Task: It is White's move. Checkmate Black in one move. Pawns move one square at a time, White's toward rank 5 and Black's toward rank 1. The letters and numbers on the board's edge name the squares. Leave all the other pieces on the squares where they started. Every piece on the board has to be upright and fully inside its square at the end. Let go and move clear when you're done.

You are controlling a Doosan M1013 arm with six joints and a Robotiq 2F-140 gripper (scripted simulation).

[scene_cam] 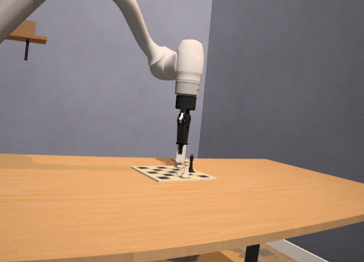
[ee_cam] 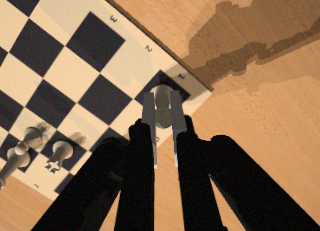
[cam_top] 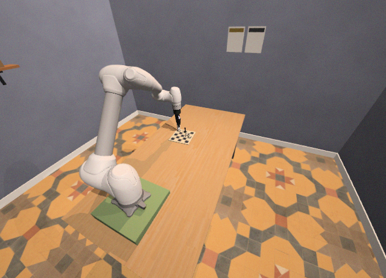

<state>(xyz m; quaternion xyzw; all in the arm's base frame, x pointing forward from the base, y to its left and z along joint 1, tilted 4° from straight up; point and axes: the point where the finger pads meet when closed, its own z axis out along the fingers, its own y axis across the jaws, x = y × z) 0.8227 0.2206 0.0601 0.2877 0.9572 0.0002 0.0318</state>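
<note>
Now: hand 80 mm to the left of the black king, 20 mm above it and 10 mm short of it. Also, from my hand: tall white piece: 160 mm to the right, 40 mm behind, 20 mm below; then small chessboard: 90 mm to the right, 60 mm below, 60 mm behind; then white pawn: 130 mm to the right, 50 mm behind, 40 mm below.
</note>
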